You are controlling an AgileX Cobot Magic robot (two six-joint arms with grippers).
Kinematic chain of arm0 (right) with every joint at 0, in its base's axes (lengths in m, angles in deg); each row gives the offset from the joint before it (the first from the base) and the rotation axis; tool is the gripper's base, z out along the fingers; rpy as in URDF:
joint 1: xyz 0 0 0.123 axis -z
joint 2: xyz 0 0 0 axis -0.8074 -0.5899 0
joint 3: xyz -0.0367 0.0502 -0.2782 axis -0.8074 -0.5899 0
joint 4: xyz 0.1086 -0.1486 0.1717 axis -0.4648 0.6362 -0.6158
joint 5: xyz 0 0 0 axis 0.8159 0.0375 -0.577
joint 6: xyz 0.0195 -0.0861 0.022 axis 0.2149 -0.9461 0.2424
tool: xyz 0 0 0 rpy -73.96 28.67 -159.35
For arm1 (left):
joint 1: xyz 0 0 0.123 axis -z
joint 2: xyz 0 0 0 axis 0.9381 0.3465 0
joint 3: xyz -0.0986 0.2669 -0.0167 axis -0.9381 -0.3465 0
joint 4: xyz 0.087 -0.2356 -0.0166 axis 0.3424 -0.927 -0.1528
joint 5: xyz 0 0 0 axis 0.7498 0.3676 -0.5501
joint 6: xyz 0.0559 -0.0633 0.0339 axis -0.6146 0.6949 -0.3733
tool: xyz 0 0 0 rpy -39.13 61.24 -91.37
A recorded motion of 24 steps. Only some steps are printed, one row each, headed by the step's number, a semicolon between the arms.
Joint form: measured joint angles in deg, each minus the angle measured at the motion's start. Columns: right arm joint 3, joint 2, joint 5, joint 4, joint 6, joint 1; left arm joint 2, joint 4, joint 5, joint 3, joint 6, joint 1.
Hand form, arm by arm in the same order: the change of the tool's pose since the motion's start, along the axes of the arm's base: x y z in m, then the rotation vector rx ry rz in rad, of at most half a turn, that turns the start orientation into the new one. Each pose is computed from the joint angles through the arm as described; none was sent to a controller.
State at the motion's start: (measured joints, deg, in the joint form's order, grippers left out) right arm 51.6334 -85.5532 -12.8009 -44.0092 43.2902 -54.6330; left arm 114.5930 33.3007 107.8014 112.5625 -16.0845 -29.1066
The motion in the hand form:
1: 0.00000 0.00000 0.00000 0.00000 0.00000 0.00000; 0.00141 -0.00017 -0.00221 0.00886 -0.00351 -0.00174
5: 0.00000 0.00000 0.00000 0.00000 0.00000 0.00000; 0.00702 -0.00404 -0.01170 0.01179 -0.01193 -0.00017
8: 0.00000 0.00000 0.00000 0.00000 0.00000 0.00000; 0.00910 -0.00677 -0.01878 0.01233 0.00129 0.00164
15: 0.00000 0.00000 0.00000 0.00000 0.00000 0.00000; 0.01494 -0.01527 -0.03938 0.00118 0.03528 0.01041
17: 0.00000 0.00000 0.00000 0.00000 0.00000 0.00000; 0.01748 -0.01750 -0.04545 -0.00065 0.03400 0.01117
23: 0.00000 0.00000 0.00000 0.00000 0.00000 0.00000; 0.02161 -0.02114 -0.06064 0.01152 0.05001 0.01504
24: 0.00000 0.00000 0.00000 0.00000 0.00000 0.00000; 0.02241 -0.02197 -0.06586 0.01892 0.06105 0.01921
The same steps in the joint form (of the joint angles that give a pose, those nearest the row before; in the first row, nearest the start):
1: 0.00 0.00 0.00 0.00 0.00 0.00; 0.35 0.53 -0.17 0.00 0.00 0.00
5: 0.00 0.00 0.00 0.00 0.00 0.00; 1.91 1.01 -1.94 0.05 0.20 0.00
8: 0.00 0.00 0.00 0.00 0.00 0.00; 3.00 0.53 -2.44 0.04 0.20 0.00
15: 0.00 0.00 0.00 0.00 0.00 0.00; 6.15 -1.30 -4.53 0.05 0.20 0.00
17: 0.00 0.00 0.00 0.00 0.00 0.00; 7.07 -1.34 -5.58 0.05 0.20 0.00
23: 0.00 0.00 0.00 0.00 0.00 0.00; 9.31 -1.41 -6.67 0.04 0.35 0.00
24: 0.00 0.00 0.00 0.00 0.00 0.00; 10.06 -1.49 -6.67 0.05 0.56 0.00

